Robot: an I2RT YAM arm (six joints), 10 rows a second.
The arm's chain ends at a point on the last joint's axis. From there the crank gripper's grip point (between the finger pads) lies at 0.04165 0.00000 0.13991 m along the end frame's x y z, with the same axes.
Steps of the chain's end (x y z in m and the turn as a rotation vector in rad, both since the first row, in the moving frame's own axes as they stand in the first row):
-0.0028, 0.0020, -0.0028, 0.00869, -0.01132, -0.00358
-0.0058, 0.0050, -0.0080, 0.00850, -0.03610, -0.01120
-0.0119, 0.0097, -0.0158, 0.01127, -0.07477, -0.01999
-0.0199, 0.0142, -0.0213, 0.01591, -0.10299, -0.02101
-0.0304, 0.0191, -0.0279, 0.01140, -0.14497, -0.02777
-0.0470, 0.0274, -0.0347, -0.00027, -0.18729, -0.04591
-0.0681, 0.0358, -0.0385, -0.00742, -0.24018, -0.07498
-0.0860, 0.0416, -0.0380, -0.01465, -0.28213, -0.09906
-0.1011, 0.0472, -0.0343, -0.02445, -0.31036, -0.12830
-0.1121, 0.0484, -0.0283, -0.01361, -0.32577, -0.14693
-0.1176, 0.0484, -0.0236, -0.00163, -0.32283, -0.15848
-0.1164, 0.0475, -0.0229, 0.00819, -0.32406, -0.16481
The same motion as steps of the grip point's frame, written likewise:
-0.0044, 0.0006, -0.0023, 0.00869, -0.01132, -0.00358
-0.0109, 0.0034, -0.0066, 0.00850, -0.03610, -0.01120
-0.0225, 0.0074, -0.0131, 0.01127, -0.07477, -0.01999
-0.0345, 0.0112, -0.0178, 0.01591, -0.10299, -0.02101
-0.0511, 0.0166, -0.0234, 0.01140, -0.14497, -0.02777
-0.0738, 0.0261, -0.0294, -0.00027, -0.18729, -0.04591
-0.1026, 0.0350, -0.0326, -0.00742, -0.24018, -0.07498
-0.1266, 0.0416, -0.0319, -0.01465, -0.28213, -0.09906
-0.1458, 0.0482, -0.0283, -0.02445, -0.31036, -0.12830
-0.1592, 0.0477, -0.0223, -0.01361, -0.32577, -0.14693
-0.1644, 0.0457, -0.0176, -0.00163, -0.32283, -0.15848
-0.1636, 0.0433, -0.0170, 0.00819, -0.32406, -0.16481

